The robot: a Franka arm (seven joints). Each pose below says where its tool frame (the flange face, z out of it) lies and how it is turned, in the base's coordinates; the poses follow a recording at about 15 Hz.
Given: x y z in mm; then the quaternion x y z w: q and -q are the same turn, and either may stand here.
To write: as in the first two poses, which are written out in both.
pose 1, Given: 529.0 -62.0 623.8 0.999 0.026 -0.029 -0.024
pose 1, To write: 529.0 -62.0 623.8 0.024 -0.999 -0.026 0.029
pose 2, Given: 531.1 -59.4 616.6 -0.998 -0.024 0.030 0.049
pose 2, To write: 531.1 -59.4 616.6 0.049 -0.998 -0.024 0.030
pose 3, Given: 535.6 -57.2 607.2 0.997 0.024 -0.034 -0.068
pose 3, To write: 535.6 -57.2 607.2 0.068 -0.997 -0.024 0.034
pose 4, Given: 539.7 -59.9 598.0 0.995 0.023 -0.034 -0.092
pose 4, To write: 539.7 -59.9 598.0 0.092 -0.995 -0.023 0.034
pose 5, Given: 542.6 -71.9 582.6 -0.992 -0.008 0.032 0.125
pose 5, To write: 542.6 -71.9 582.6 0.125 -0.992 -0.008 0.032
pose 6, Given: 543.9 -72.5 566.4 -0.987 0.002 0.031 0.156
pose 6, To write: 543.9 -72.5 566.4 0.156 -0.987 0.002 0.031
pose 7, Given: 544.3 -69.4 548.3 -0.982 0.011 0.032 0.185
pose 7, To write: 544.3 -69.4 548.3 0.185 -0.982 0.011 0.032
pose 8, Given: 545.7 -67.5 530.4 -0.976 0.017 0.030 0.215
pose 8, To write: 545.7 -67.5 530.4 0.215 -0.976 0.017 0.030
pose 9, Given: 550.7 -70.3 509.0 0.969 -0.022 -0.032 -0.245
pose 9, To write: 550.7 -70.3 509.0 0.245 -0.969 0.022 0.032
